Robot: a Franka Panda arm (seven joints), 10 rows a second.
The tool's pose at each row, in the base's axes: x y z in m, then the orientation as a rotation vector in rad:
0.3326 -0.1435 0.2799 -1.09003 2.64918 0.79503
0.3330 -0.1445 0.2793 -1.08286 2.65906 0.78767
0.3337 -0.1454 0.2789 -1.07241 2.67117 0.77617
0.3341 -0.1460 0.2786 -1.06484 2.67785 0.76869
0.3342 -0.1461 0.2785 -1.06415 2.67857 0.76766
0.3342 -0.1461 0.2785 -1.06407 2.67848 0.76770
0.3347 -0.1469 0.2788 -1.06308 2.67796 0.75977
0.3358 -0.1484 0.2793 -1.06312 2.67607 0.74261
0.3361 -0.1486 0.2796 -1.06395 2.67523 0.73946
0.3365 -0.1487 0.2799 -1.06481 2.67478 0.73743
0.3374 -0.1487 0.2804 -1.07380 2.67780 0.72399
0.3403 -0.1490 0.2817 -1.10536 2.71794 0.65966
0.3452 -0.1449 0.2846 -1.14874 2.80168 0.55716
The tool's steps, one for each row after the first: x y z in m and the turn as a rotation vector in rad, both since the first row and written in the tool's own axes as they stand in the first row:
0.0005 -0.0011 0.0000 0.00508 0.00464 0.00733
0.0007 -0.0023 -0.0002 0.01325 0.00966 0.01686
0.0009 -0.0031 -0.0003 0.01883 0.01165 0.02290
0.0009 -0.0032 -0.0003 0.01956 0.01193 0.02346
0.0009 -0.0032 -0.0003 0.01956 0.01182 0.02346
0.0009 -0.0039 -0.0010 0.02524 0.01115 0.02277
0.0009 -0.0054 -0.0023 0.03725 0.01021 0.01984
0.0007 -0.0056 -0.0026 0.03937 0.01004 0.01865
0.0003 -0.0058 -0.0030 0.04067 0.01016 0.01777
-0.0005 -0.0062 -0.0034 0.04775 0.01744 0.01305
-0.0028 -0.0079 -0.0048 0.07918 0.06835 0.00876
-0.0098 -0.0076 -0.0053 0.12383 0.16440 0.01611

